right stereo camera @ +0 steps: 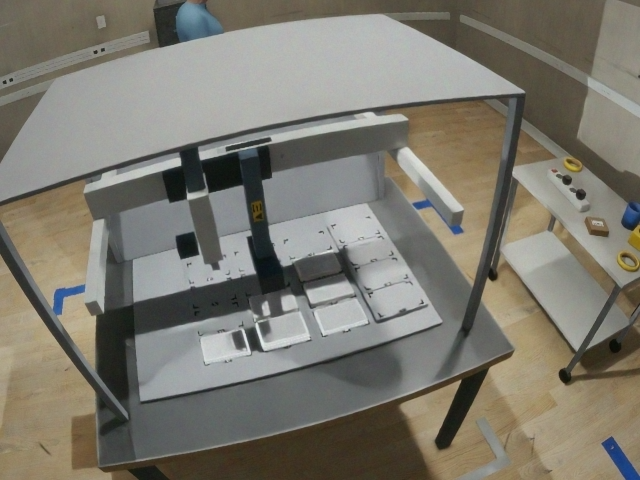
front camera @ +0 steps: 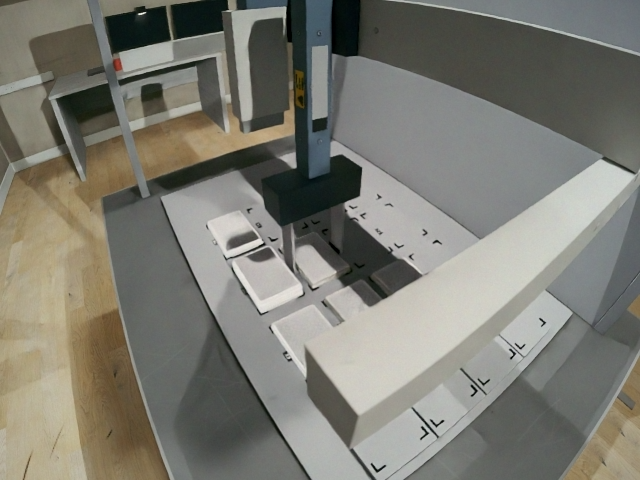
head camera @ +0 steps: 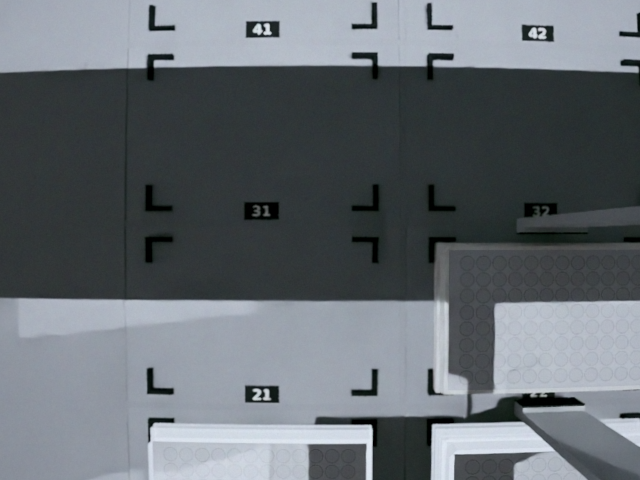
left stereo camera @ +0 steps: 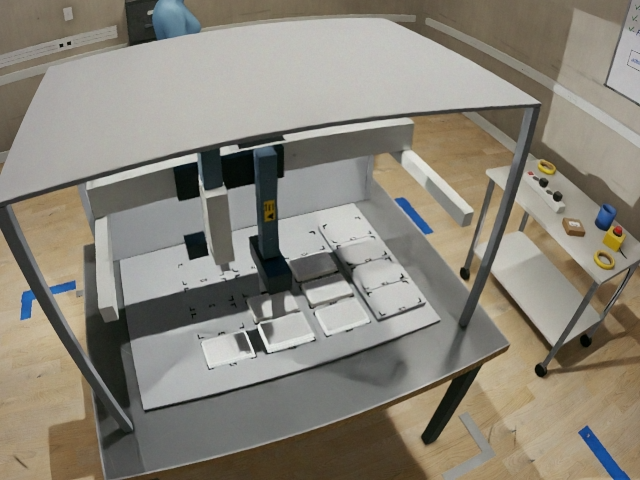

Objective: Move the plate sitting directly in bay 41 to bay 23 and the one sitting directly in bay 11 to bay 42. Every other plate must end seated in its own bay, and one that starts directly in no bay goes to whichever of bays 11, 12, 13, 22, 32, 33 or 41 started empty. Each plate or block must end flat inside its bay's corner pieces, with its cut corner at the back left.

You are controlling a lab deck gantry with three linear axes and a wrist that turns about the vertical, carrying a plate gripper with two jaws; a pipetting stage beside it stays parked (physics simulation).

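Where they show: gripper, fingertip midpoint: [right stereo camera: 273, 304] [front camera: 314, 258] [head camera: 546, 316] [left stereo camera: 272, 305]; robot's base at its link origin: [right stereo camera: 205, 364] [front camera: 207, 226] [left stereo camera: 209, 368].
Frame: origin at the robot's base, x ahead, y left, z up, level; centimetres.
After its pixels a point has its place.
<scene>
My gripper [front camera: 314, 259] {x 22.8, y 15.0, z 0.7 cm} [head camera: 551, 315] {x 22.8, y 15.0, z 0.7 cm} is open, its jaws in front of and behind the plate in bay 22, with gaps to its edges. That plate [front camera: 321, 259] {x 24.6, y 15.6, z 1.4 cm} [head camera: 542, 330] {x 22.1, y 14.4, z 1.4 cm} lies flat in bay 22. Another plate [front camera: 235, 232] {x 7.6, y 4.4, z 1.4 cm} [head camera: 232, 462] {x 4.9, y 7.1, z 1.4 cm} [left stereo camera: 227, 348] {x 6.4, y 3.9, z 1.5 cm} lies in bay 11. A thick, stepped plate or stack [front camera: 266, 276] {x 24.0, y 4.0, z 2.7 cm} [head camera: 483, 467] {x 18.4, y 7.4, z 2.7 cm} [left stereo camera: 286, 330] {x 22.8, y 3.7, z 2.7 cm} stands in bay 12. Bay 13 holds a plate [front camera: 305, 330] {x 37.2, y 4.3, z 1.4 cm} [left stereo camera: 341, 314] {x 39.0, y 4.5, z 1.5 cm}, bay 23 another plate [front camera: 356, 299] {x 36.4, y 15.2, z 1.4 cm} [left stereo camera: 325, 289] {x 38.7, y 14.7, z 1.4 cm}, and bay 33 a shadowed plate [front camera: 397, 276] {x 36.3, y 25.1, z 1.4 cm} [left stereo camera: 313, 266] {x 39.1, y 24.6, z 1.4 cm}. Bays 21 and 31 show no plate; cut corners are unclear.
The parked pipetting stage [front camera: 255, 67] [left stereo camera: 219, 227] hangs left of my gripper column. A white beam [front camera: 465, 289] {x 62.1, y -2.4, z 40.0 cm} crosses the front camera's view and hides part of the right side. Raised tiles [left stereo camera: 387, 289] {x 55.2, y 7.9, z 1.5 cm} with black corner pieces lie right of the plates.
</scene>
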